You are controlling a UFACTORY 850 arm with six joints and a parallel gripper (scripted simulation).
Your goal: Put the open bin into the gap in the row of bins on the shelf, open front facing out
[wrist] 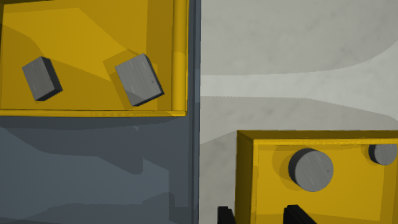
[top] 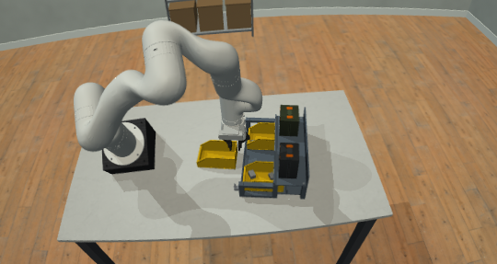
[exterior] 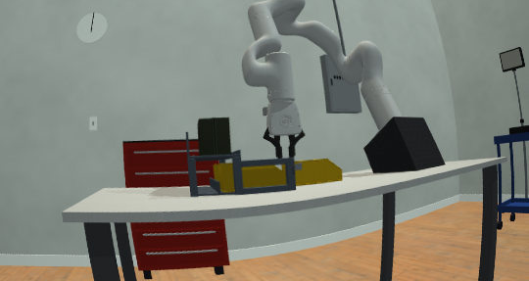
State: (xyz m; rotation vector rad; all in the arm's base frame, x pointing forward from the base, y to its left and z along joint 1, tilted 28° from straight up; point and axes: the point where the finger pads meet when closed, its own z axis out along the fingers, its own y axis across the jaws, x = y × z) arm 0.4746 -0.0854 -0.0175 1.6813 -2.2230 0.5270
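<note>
Right now the grey shelf is 15 cm ahead of my hand, 4 cm to the right of it and 4 cm below it.
</note>
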